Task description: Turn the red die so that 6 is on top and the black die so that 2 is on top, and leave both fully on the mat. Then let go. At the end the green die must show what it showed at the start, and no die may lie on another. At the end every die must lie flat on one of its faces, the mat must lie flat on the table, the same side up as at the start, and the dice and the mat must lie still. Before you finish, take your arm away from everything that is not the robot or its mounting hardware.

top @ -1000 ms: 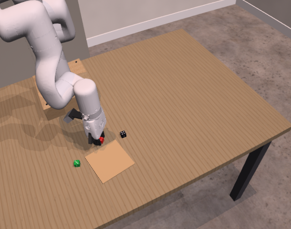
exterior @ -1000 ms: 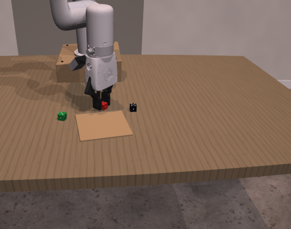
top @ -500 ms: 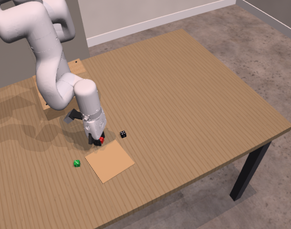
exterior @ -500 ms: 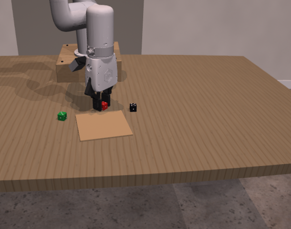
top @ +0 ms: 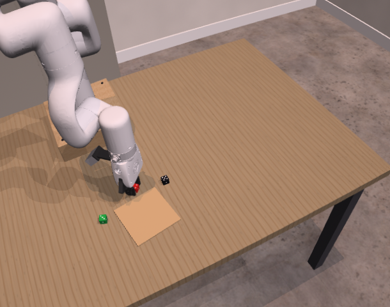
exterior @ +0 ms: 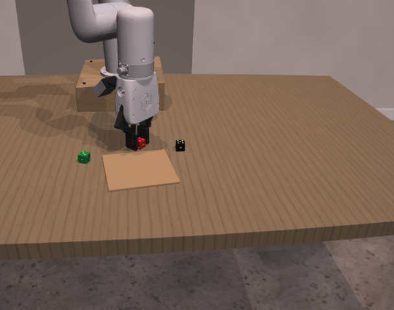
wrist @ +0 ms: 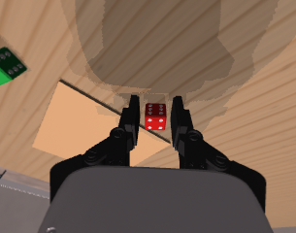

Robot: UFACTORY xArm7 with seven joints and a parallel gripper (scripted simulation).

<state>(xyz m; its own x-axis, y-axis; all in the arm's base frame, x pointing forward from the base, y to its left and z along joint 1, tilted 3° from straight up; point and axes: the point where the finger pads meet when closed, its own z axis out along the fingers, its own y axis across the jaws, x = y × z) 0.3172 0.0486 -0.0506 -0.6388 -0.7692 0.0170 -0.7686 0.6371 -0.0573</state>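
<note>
My hand is 1 cm above the red die. From my hand the other things lie so: tan mat (10 cm ahead, 2 cm below); green die (7 cm ahead, 11 cm to the right, 1 cm below); black die (2 cm ahead, 10 cm to the left, 1 cm below).
</note>
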